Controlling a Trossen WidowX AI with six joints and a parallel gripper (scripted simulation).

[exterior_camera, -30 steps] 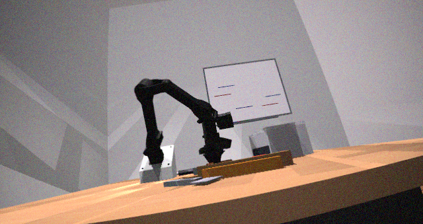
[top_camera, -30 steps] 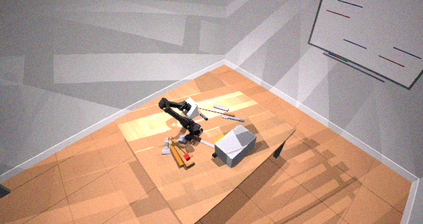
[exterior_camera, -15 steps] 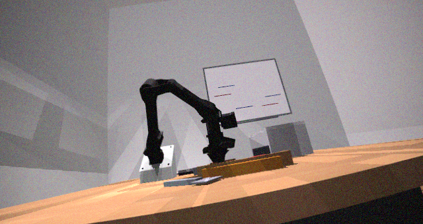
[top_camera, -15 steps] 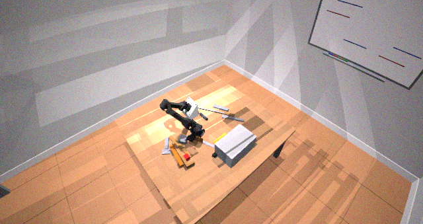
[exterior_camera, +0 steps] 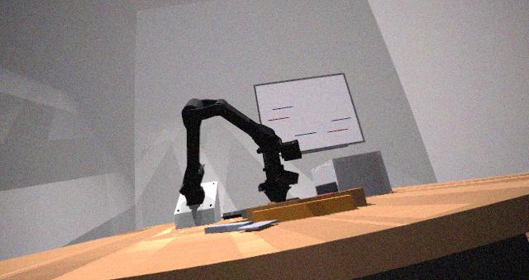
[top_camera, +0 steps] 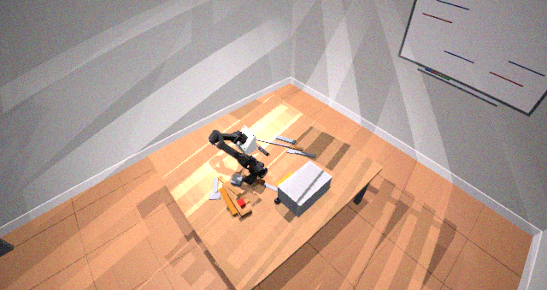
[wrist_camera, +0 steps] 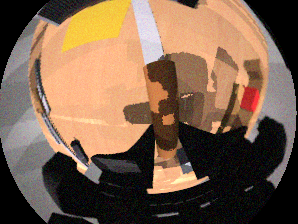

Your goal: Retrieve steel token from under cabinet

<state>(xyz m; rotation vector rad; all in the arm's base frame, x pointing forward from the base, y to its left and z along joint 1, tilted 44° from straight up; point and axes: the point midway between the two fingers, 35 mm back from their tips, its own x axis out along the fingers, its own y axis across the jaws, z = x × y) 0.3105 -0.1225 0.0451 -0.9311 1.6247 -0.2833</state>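
Now: the grey block 110 mm to the right of my gripper tip, 70 mm behind it and 10 mm above it. The rest, counted from my gripper tip: orange bar: 240 mm to the right, 40 mm ahead, 10 mm above; then thin wooden stick: 160 mm to the right, 30 mm behind; then red block: 180 mm to the right, 110 mm ahead, 10 mm above.
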